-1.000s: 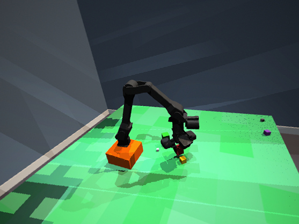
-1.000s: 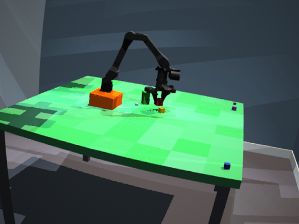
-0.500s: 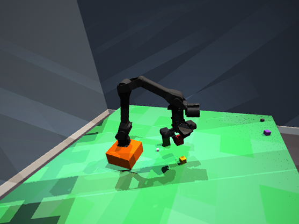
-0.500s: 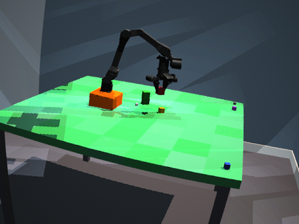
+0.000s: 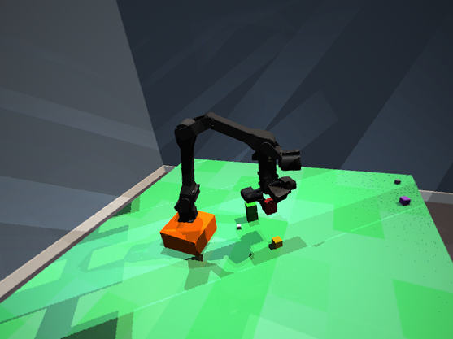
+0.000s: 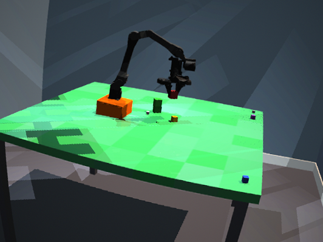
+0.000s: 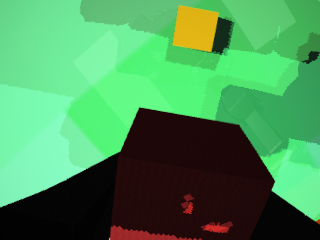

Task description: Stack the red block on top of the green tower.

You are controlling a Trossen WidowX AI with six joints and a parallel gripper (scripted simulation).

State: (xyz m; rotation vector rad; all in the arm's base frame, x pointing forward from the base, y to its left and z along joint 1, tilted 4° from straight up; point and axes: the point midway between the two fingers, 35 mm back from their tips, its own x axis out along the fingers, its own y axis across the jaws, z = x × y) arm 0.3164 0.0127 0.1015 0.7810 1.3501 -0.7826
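Now: gripper tip 8 cm past the green block, 9 cm to the right of it and 7 cm above it. Also, from my gripper tip: yellow cube (3 cm ahead, 5 cm to the right, 11 cm below); then small white cube (13 cm behind, 3 cm to the left, 12 cm below); then red block (1 cm above).
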